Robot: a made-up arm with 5 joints.
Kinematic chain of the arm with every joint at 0, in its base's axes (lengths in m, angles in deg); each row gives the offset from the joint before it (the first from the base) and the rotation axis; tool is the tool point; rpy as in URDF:
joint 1: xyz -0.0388 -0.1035 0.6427 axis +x
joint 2: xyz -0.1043 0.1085 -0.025 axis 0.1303 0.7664 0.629
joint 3: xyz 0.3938 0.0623 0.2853 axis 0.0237 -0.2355 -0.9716
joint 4: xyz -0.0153 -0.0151 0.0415 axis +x
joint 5: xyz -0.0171 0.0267 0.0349 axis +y
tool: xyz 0.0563 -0.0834 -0.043 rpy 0 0 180
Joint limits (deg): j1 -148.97..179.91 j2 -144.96..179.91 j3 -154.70..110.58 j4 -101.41..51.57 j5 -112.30..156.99
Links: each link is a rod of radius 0.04 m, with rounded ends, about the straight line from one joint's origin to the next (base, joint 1, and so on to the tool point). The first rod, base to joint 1, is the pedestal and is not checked.
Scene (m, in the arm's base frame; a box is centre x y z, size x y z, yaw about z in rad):
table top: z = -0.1
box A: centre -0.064 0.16 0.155 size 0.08 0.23 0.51 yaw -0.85
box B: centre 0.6 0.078 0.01 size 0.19 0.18 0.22 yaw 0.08
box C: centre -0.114 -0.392 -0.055 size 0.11 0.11 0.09 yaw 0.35
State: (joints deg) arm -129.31 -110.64 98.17 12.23 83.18
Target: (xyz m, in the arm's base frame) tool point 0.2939 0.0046 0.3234
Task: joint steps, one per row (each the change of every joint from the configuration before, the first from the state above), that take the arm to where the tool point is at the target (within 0.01 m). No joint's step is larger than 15 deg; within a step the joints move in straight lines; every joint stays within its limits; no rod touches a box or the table.
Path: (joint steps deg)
1: 7.01 -2.31 4.14 13.11 -11.52
2: 7.00 -2.31 4.13 13.12 -11.53
3: 7.01 -2.32 4.14 13.11 -11.52
4: 3.99 12.82 -7.00 -5.50 -8.36
5: 3.98 12.81 -6.99 -5.50 -8.36
6: 3.99 12.82 -7.00 -5.50 -8.35
7: 3.98 12.81 -7.00 -5.50 -8.36
8: 3.99 12.82 -7.00 -5.49 -8.36
9: 3.98 12.82 -6.99 -5.50 -8.36
10: -10.99 9.01 -12.70 -11.15 -1.52
11: -11.00 9.01 -12.69 -11.14 -1.53
12: -11.00 9.01 -12.70 -11.15 -1.53
13: -11.00 9.01 -12.69 -11.14 -1.52
14: -10.99 9.01 -12.70 -11.14 -1.53

